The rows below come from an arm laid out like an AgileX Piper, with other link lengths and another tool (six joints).
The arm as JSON. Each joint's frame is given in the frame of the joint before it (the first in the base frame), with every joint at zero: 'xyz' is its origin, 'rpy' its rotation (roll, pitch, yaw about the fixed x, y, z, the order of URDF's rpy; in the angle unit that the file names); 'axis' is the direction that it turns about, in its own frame. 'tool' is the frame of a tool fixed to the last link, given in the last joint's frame.
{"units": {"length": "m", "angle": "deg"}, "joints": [
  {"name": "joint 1", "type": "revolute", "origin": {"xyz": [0.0, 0.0, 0.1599], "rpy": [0.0, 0.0, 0.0]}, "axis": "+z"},
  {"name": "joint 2", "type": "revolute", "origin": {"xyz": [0.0, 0.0, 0.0], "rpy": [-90.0, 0.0, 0.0]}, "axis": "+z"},
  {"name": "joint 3", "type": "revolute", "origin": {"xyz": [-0.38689, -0.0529, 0.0], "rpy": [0.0, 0.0, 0.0]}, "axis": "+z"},
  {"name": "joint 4", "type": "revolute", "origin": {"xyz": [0.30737, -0.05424, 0.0], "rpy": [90.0, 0.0, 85.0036]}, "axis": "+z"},
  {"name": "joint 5", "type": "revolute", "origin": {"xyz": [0.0, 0.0, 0.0], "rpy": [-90.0, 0.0, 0.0]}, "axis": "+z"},
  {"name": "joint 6", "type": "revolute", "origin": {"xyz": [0.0, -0.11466, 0.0], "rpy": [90.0, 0.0, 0.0]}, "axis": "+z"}
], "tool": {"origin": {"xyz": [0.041, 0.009, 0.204], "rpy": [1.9, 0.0, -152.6]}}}
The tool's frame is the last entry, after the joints.
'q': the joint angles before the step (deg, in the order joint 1, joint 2, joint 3, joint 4, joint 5, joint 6). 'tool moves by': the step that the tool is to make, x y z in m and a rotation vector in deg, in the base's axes. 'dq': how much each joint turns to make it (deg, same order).
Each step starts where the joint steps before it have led.
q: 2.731 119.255 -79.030 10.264 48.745 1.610
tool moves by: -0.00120 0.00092 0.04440 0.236 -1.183 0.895
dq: 0.000 -3.898 -2.084 -0.326 4.864 0.000
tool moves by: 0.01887 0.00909 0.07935 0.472 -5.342 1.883
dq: 0.756 -4.846 -6.928 -0.281 6.509 0.000
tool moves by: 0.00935 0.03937 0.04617 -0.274 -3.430 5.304
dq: 4.441 -1.019 -6.642 -0.801 4.333 0.002
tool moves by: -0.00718 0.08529 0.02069 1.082 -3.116 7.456
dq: 8.798 -0.001 -3.125 -0.014 -0.341 1.367
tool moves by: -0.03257 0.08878 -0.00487 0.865 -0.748 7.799
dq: 9.542 0.808 -0.054 0.044 -2.001 1.539
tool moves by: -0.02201 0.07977 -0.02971 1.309 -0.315 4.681
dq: 7.753 3.784 -0.267 0.197 -4.841 2.486
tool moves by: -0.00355 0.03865 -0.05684 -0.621 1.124 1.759
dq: 3.263 5.955 0.001 0.040 -4.846 0.813
